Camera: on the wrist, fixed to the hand. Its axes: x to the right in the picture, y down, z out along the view.
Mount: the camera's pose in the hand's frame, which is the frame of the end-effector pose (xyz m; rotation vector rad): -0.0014 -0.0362 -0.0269 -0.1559 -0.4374 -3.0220
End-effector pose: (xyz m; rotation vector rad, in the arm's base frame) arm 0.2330 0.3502 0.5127 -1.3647 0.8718 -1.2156
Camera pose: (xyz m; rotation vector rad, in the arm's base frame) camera 0.2022 0.3515 0.5457 1.1937 1.4759 1.0949
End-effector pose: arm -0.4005 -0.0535 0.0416 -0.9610 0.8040 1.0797
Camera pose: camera -0.3683 -0.0851 0.0412 -0.8039 -1.2603 -1.3573
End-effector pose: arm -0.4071 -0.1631 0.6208 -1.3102 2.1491 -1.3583
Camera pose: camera -0.4038 -0.1519 0.6644 2.1194 1.0563 0.1422
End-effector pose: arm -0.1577 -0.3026 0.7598 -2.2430 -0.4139 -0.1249
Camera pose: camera -0.1699 -0.3016 0.8032 -0.2864 2.7946 0.8667
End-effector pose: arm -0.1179 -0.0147 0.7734 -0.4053 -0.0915 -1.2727
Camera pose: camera -0.1566 -0.0312 0.7569 0.2123 0.6334 1.8217
